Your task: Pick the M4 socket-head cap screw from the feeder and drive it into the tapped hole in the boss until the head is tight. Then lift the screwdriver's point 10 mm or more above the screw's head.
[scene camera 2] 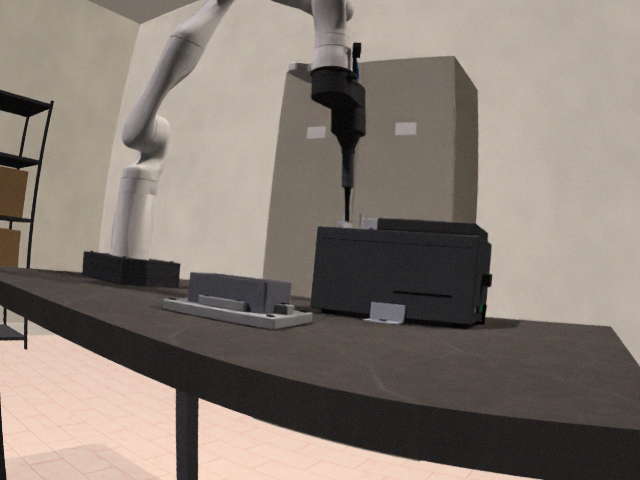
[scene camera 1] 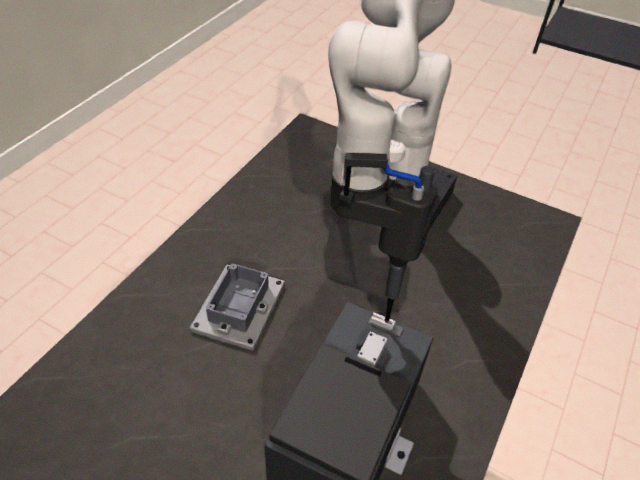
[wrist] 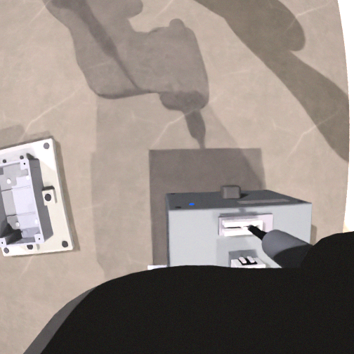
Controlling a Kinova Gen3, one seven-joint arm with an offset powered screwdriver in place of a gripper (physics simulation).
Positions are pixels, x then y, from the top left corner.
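There's a dark feeder (scene camera 2: 348, 275) here, and it's 85 cm from the lens.
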